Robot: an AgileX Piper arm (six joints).
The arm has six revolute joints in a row. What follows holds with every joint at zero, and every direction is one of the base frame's.
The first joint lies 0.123 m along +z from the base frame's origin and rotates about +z.
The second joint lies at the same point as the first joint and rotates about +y.
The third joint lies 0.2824 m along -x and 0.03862 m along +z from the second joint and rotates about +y.
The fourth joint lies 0.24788 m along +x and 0.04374 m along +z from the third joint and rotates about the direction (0.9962, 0, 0.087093).
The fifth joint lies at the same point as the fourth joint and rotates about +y.
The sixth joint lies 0.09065 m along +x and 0.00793 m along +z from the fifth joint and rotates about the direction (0.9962, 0, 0.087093).
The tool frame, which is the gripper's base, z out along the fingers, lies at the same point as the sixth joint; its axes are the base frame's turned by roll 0, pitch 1.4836 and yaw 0 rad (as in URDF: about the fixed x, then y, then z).
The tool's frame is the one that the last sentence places.
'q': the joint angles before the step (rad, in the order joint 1, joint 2, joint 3, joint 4, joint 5, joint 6). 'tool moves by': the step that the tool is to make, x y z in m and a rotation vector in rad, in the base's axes. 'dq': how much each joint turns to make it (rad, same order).
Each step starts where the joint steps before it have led.
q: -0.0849, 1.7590, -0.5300, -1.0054, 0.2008, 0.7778
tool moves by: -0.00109, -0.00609, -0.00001, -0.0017, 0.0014, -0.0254
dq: -0.0246, 0.0000, 0.0000, -0.0002, 0.0023, 0.0002
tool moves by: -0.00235, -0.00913, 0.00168, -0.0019, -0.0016, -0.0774
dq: -0.0328, -0.0067, -0.0012, 0.0130, 0.0203, 0.0274
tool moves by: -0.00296, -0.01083, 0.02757, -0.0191, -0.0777, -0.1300
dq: -0.0316, -0.1121, -0.0089, 0.0929, 0.0669, -0.0099
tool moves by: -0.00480, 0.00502, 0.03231, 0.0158, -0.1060, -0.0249
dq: 0.0116, -0.1440, -0.0001, 0.1598, 0.0249, -0.1160
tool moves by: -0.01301, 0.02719, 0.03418, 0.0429, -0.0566, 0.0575
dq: 0.1043, -0.1737, -0.0030, 0.2578, 0.1023, -0.2032
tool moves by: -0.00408, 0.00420, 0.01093, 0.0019, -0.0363, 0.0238
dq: 0.0154, -0.0530, -0.0014, 0.0335, 0.0123, -0.0393
